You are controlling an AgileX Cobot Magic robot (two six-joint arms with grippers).
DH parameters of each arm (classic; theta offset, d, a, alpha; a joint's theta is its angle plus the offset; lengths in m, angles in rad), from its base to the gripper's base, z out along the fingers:
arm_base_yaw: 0 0.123 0 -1.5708
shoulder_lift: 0.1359 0 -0.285 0
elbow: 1.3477 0 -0.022 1.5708
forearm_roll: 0 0.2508 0 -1.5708
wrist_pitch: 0 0 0.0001 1.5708
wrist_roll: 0 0.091 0 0
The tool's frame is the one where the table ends.
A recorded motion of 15 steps. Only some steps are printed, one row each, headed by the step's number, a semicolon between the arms.
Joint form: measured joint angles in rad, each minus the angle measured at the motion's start. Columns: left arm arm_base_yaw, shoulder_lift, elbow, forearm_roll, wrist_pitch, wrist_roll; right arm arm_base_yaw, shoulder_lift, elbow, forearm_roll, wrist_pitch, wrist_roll.
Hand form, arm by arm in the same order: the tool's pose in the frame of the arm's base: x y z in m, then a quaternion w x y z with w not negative. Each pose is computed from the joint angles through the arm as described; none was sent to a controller.
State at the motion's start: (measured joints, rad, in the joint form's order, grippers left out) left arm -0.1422 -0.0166 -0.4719 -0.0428 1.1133 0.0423; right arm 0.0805 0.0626 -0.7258 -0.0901 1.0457 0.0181
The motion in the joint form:
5: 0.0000 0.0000 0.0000 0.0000 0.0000 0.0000; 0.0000 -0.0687 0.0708 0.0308 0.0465 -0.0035
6: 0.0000 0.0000 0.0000 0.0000 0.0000 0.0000; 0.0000 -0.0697 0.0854 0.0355 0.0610 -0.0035
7: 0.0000 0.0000 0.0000 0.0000 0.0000 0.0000; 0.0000 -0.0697 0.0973 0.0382 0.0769 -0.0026
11: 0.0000 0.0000 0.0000 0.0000 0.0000 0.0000; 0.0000 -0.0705 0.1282 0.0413 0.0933 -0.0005
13: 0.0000 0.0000 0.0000 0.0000 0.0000 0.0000; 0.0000 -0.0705 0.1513 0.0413 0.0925 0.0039
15: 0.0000 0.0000 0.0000 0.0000 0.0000 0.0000; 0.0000 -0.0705 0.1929 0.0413 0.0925 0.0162
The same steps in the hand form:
5: -0.0069 -0.0025 0.2653 0.49213 0.08134 0.86549 -0.04599; -0.0278 -0.0070 0.3160 0.57618 -0.02294 0.81700 -0.00199
6: -0.0069 -0.0025 0.2653 0.49213 0.08134 0.86549 -0.04599; -0.0262 -0.0066 0.3110 0.56458 -0.02351 0.82504 -0.00021
7: -0.0069 -0.0025 0.2653 0.49213 0.08134 0.86549 -0.04599; -0.0250 -0.0063 0.3066 0.55302 -0.02352 0.83283 0.00083
11: -0.0069 -0.0025 0.2653 0.49213 0.08134 0.86549 -0.04599; -0.0213 -0.0058 0.2972 0.53347 -0.02342 0.84549 0.00197
13: -0.0069 -0.0025 0.2653 0.49213 0.08134 0.86549 -0.04599; -0.0182 -0.0055 0.2912 0.52402 -0.02203 0.85142 0.00262
15: -0.0069 -0.0025 0.2653 0.49213 0.08134 0.86549 -0.04599; -0.0130 -0.0051 0.2801 0.50620 -0.01754 0.86223 0.00476

